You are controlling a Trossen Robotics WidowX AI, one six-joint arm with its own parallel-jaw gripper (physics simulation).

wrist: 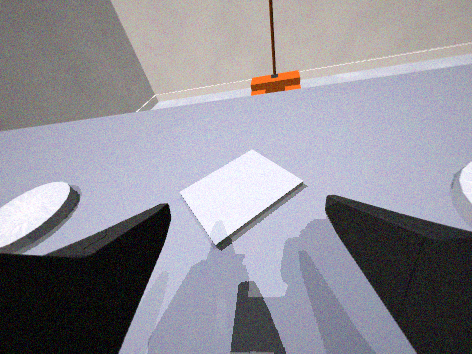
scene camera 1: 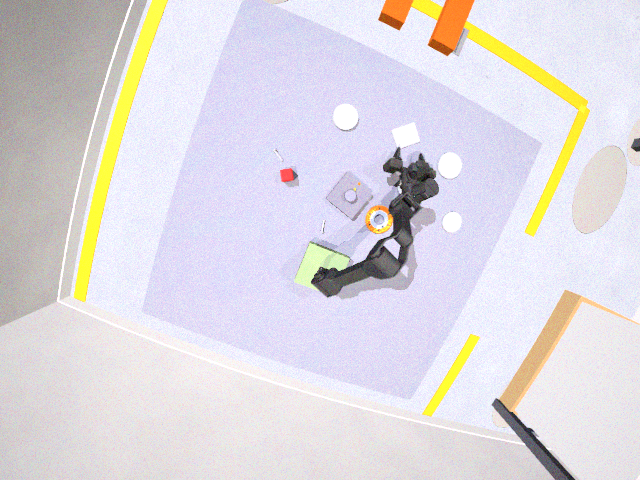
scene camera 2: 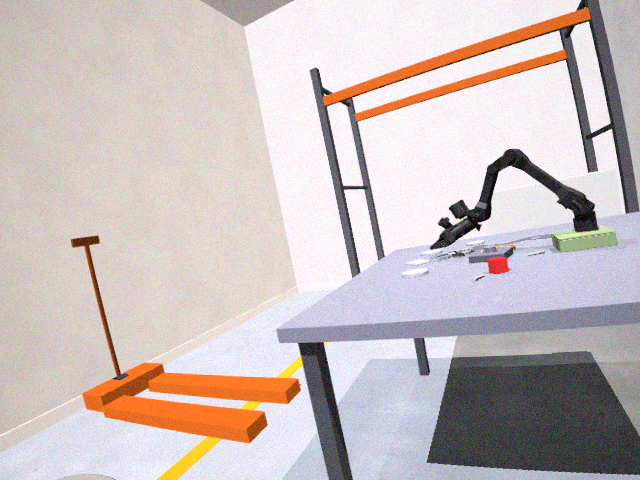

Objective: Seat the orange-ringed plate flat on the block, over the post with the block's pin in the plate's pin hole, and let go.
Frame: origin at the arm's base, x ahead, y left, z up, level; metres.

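Seen in the pictures: gripper, fingertip midpoint: (wrist: 248, 206) (scene camera 1: 409, 150) (scene camera 2: 430, 248); arm's base at its link origin: (scene camera 1: 323, 277) (scene camera 2: 587, 230).
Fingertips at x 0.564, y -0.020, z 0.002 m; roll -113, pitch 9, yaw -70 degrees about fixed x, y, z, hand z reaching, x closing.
Observation:
Pixels of each thing's top centre, then the offset from my fingertips to it. "pt": a spot on its surface instead.
- orange-ringed plate at its top centre: (scene camera 1: 379, 219) (scene camera 2: 500, 247) 0.268 m back, 0.052 m right, 0.037 m down
- square grey block at its top centre: (scene camera 1: 350, 195) (scene camera 2: 489, 246) 0.253 m back, 0.097 m left, 0.005 m down
- round post at a spot on its surface: (scene camera 1: 351, 195) pt 0.250 m back, 0.094 m left, 0.005 m down
- white square tile at its top centre: (wrist: 237, 186) (scene camera 1: 406, 135) (scene camera 2: 417, 261) 0.053 m ahead, 0.031 m left, 0.043 m down
- red cube at its top centre: (scene camera 2: 496, 258) (scene camera 1: 286, 174) 0.308 m back, 0.330 m left, 0.008 m down
The orange-ringed plate (scene camera 1: 369, 222) (scene camera 2: 506, 245) lies on the table beside the block, close to the arm; its middle is pale with a grey centre. The square grey block (scene camera 1: 338, 198) (scene camera 2: 480, 257) carries a round post (scene camera 1: 351, 195) in its middle, with small orange and yellow marks beside the post; which of them is the pin I cannot tell. My gripper (scene camera 1: 408, 152) (scene camera 2: 435, 246) (wrist: 248, 206) is open and empty, low over the table, away from the plate and block, with its fingertips towards a white square tile. The plate and block do not show in the wrist view.
The white square tile (scene camera 1: 405, 135) (wrist: 242, 195) lies before the fingers. White discs (scene camera 1: 345, 116) (scene camera 1: 449, 165) (scene camera 1: 451, 222) lie around. A red cube (scene camera 1: 286, 175) (scene camera 2: 498, 265) and two thin pale pieces (scene camera 1: 278, 154) (scene camera 1: 323, 226) lie left of the arm. The arm stands on a green base (scene camera 1: 310, 260) (scene camera 2: 584, 239).

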